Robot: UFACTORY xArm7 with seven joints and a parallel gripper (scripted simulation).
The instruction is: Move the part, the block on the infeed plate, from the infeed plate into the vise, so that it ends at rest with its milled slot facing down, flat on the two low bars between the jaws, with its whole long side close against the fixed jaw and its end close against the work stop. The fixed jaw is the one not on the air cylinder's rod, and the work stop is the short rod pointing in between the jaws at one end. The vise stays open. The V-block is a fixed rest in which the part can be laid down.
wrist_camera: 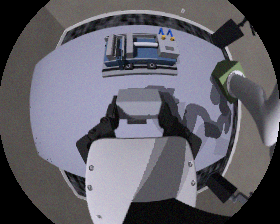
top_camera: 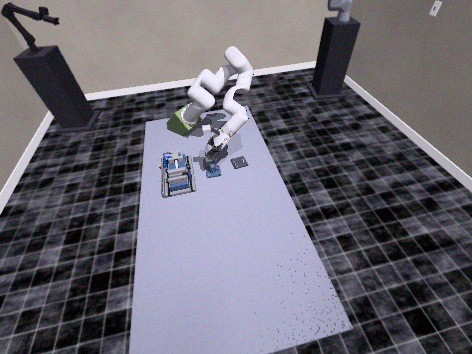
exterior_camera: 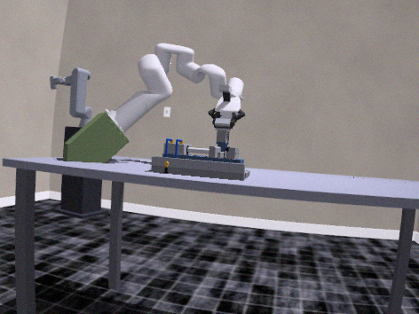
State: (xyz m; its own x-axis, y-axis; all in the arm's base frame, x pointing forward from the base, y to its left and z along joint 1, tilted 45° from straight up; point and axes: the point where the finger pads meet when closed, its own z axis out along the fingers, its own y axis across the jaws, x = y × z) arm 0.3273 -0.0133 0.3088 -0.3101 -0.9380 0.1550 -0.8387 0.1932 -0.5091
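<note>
Right now my hand is 1 cm to the left of the part and 1 cm above it. Round my hand: air cylinder 8 cm behind, 23 cm to the right, 12 cm below; blue vise bed 1 cm ahead, 22 cm to the right, 15 cm below.
</note>
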